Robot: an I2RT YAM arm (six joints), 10 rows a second.
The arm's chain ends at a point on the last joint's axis. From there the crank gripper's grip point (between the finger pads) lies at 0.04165 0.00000 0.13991 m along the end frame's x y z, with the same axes.
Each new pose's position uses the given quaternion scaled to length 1; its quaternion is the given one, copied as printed.
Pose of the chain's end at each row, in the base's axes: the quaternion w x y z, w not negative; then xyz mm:
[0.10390, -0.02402, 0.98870, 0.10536, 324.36, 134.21, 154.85]
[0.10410, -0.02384, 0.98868, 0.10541, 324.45, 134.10, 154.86]
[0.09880, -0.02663, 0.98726, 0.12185, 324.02, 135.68, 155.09]
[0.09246, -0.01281, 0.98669, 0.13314, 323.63, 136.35, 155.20]
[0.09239, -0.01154, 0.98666, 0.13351, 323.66, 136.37, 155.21]
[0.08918, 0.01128, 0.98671, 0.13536, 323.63, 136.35, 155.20]
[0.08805, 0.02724, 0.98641, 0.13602, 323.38, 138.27, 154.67]
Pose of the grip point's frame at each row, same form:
[0.10390, -0.02402, 0.98870, 0.10536, 311.69, 162.99, 12.30]
[0.10410, -0.02384, 0.98868, 0.10541, 311.85, 162.91, 12.31]
[0.09880, -0.02663, 0.98726, 0.12185, 309.63, 168.89, 13.67]
[0.09246, -0.01281, 0.98669, 0.13314, 307.76, 173.41, 14.90]
[0.09239, -0.01154, 0.98666, 0.13351, 307.81, 173.61, 14.95]
[0.08918, 0.01128, 0.98671, 0.13536, 307.70, 175.37, 15.44]
[0.08805, 0.02724, 0.98641, 0.13602, 307.78, 178.38, 15.18]

